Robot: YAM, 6 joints.
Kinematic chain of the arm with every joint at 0, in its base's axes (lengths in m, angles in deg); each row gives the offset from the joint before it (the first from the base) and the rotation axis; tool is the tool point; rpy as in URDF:
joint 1: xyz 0 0 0.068 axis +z
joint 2: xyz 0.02 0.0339 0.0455 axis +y
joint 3: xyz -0.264 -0.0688 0 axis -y
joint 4: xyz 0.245 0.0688 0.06 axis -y
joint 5: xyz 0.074 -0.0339 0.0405 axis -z
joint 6: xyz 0.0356 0 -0.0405 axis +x
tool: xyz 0 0 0 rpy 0 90 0
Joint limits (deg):
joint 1: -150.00..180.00
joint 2: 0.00..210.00
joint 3: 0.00..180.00
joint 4: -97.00..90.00
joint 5: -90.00..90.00
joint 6: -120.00..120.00
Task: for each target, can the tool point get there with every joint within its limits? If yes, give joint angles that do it. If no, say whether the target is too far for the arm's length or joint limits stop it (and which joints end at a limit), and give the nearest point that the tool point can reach.
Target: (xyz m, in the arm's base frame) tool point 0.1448 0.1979 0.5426
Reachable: yes | joints 58.25 71.77 91.28 3.06 32.27 -24.93
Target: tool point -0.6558 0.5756 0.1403
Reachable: no: too far | nearest point -0.4852 0.4258 0.1332 | short by 0.227 m
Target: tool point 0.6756 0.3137 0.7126
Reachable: no: too far | nearest point 0.4557 0.2116 0.5122 | short by 0.315 m
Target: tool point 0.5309 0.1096 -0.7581
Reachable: no: too far | nearest point 0.3742 0.0772 -0.3548 | short by 0.434 m
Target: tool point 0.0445 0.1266 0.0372
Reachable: yes | joints 85.46 113.20 20.60 -28.52 74.59 -52.46
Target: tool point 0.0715 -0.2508 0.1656
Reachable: yes | joints -66.99 88.02 43.80 -25.82 64.69 80.77
